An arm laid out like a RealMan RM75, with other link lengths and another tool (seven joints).
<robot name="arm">
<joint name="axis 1" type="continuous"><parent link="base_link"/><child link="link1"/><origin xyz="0 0 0.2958"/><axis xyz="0 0 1"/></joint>
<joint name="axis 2" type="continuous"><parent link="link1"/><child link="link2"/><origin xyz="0 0 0"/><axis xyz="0 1 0"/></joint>
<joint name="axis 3" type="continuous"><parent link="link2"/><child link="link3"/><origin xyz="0 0 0.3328"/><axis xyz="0 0 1"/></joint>
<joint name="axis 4" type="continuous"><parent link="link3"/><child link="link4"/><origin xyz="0 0 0"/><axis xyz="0 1 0"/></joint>
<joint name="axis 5" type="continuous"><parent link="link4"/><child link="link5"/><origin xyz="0 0 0.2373"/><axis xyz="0 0 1"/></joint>
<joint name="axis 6" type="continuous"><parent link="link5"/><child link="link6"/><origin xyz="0 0 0"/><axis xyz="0 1 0"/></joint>
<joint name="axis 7" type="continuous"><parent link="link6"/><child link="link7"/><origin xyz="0 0 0.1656"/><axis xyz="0 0 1"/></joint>
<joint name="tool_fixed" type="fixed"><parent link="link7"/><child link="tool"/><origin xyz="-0.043 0.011 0.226" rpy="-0.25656 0 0.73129"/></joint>
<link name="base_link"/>
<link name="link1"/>
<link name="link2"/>
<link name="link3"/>
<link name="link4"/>
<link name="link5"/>
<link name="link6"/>
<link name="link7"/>
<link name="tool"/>
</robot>
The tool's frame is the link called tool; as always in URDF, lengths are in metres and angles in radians. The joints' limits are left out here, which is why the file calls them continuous.
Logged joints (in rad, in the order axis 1, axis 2, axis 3, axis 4, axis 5, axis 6, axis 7), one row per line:
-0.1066 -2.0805 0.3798 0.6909 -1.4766 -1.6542 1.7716
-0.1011 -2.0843 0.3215 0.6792 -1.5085 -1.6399 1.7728
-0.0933 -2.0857 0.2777 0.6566 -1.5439 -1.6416 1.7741
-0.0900 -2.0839 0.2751 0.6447 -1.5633 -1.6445 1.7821
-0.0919 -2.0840 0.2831 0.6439 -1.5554 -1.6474 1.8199
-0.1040 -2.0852 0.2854 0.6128 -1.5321 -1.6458 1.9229
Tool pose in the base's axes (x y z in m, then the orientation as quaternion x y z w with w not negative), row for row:
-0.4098 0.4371 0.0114 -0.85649 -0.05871 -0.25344 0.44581
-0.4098 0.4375 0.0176 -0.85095 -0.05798 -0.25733 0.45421
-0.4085 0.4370 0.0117 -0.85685 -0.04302 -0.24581 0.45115
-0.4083 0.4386 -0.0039 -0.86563 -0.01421 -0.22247 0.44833
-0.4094 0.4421 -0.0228 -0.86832 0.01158 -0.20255 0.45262
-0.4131 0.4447 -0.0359 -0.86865 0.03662 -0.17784 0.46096
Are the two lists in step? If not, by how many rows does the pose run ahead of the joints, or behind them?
The pose runs 2 rows ahead of the joints: the pose in row i belongs to the joints in row i + 2.
